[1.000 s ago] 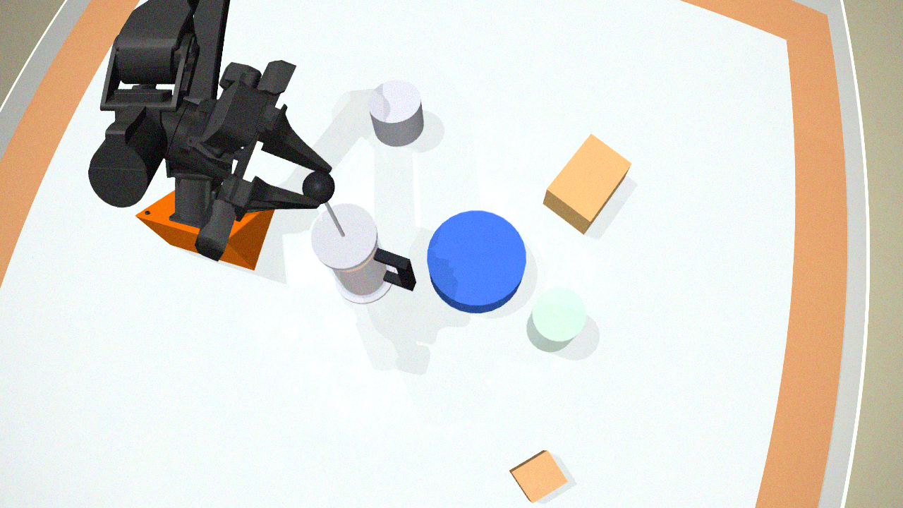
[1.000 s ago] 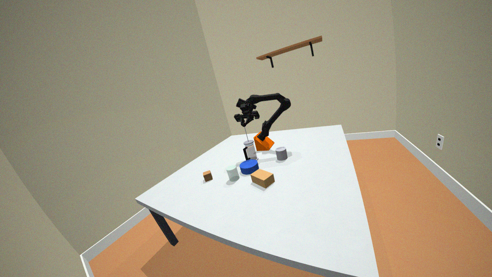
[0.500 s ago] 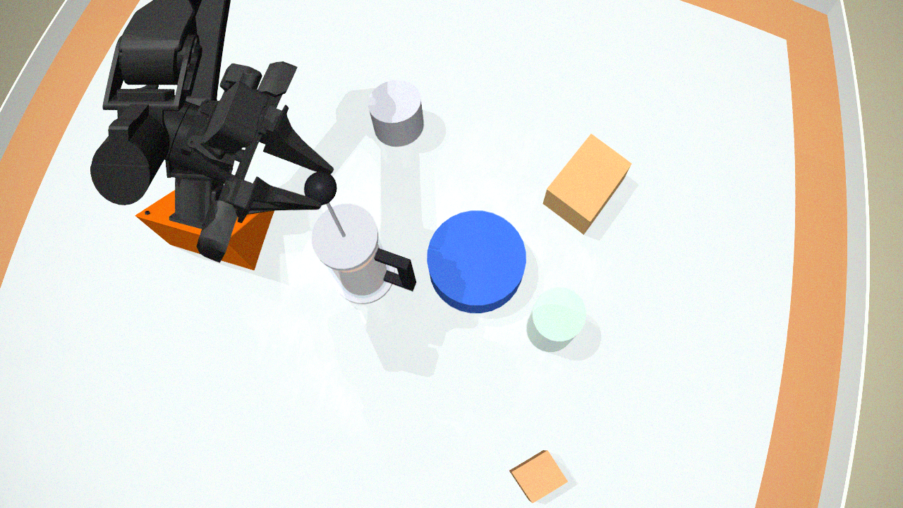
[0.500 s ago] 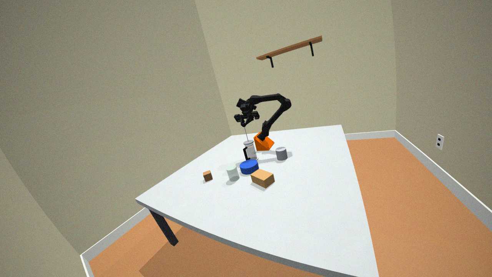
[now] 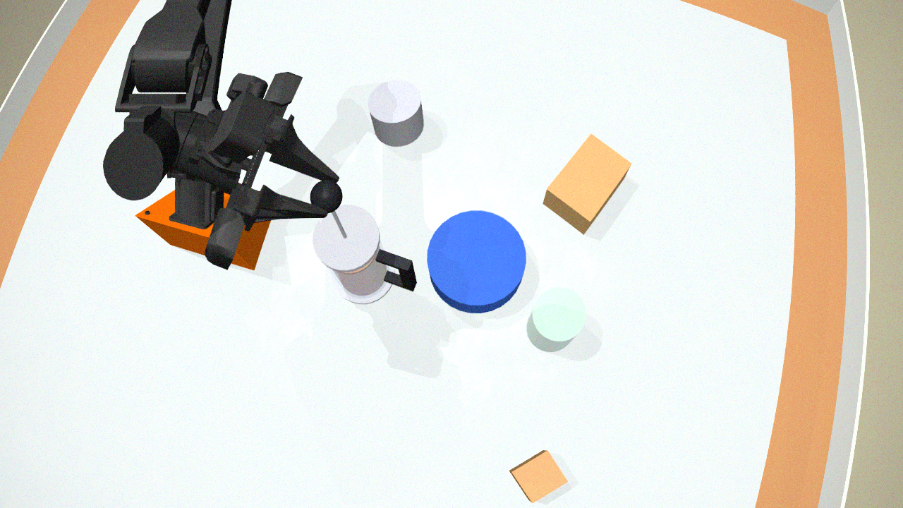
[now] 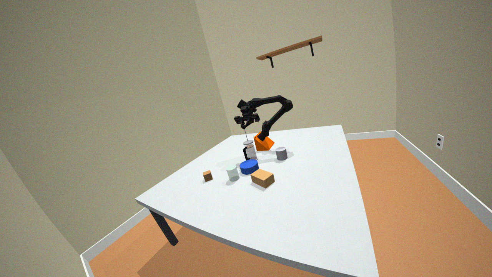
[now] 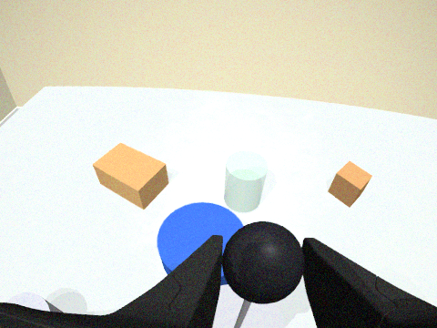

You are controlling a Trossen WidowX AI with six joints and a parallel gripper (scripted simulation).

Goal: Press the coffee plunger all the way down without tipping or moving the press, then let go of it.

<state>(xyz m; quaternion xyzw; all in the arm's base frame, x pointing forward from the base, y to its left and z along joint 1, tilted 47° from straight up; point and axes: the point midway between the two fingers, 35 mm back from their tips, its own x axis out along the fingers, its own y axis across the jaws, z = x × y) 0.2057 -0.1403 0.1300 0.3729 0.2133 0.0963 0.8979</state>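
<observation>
My gripper tip is now 130 mm above the coffee press and 10 mm short of it. Also, from my gripper tip: blue disc (240 mm below, 130 mm ahead, 40 mm to the left); then grey cylinder (230 mm below, 220 mm to the left, 30 mm behind); then pale green cylinder (240 mm ahead, 220 mm below, 10 mm to the right).
</observation>
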